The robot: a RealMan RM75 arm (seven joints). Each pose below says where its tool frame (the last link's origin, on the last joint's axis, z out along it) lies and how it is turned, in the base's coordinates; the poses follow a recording.
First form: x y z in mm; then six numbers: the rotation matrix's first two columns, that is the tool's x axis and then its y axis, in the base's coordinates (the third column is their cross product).
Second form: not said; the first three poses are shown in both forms.
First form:
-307 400 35 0.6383 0.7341 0.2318 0.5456 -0.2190 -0.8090
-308 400 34 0.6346 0.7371 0.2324 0.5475 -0.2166 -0.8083
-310 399 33 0.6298 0.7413 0.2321 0.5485 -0.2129 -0.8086
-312 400 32 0.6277 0.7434 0.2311 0.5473 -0.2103 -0.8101
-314 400 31 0.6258 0.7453 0.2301 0.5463 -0.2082 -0.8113
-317 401 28 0.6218 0.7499 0.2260 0.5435 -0.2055 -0.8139
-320 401 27 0.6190 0.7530 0.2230 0.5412 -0.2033 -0.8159
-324 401 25 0.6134 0.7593 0.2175 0.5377 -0.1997 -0.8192
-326 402 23 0.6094 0.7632 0.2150 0.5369 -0.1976 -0.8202
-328 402 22 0.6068 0.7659 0.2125 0.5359 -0.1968 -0.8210
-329 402 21 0.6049 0.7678 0.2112 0.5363 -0.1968 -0.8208
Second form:
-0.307 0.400 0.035 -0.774 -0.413 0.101 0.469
-0.308 0.400 0.034 -0.773 -0.415 0.101 0.468
-0.310 0.399 0.033 -0.772 -0.418 0.103 0.468
-0.312 0.400 0.032 -0.771 -0.419 0.105 0.469
-0.314 0.400 0.031 -0.770 -0.419 0.106 0.469
-0.317 0.401 0.028 -0.769 -0.421 0.110 0.469
-0.320 0.401 0.027 -0.767 -0.422 0.113 0.470
-0.324 0.401 0.025 -0.765 -0.424 0.118 0.470
-0.326 0.402 0.023 -0.764 -0.425 0.121 0.469
-0.328 0.402 0.022 -0.764 -0.426 0.123 0.469
-0.329 0.402 0.021 -0.764 -0.427 0.124 0.468

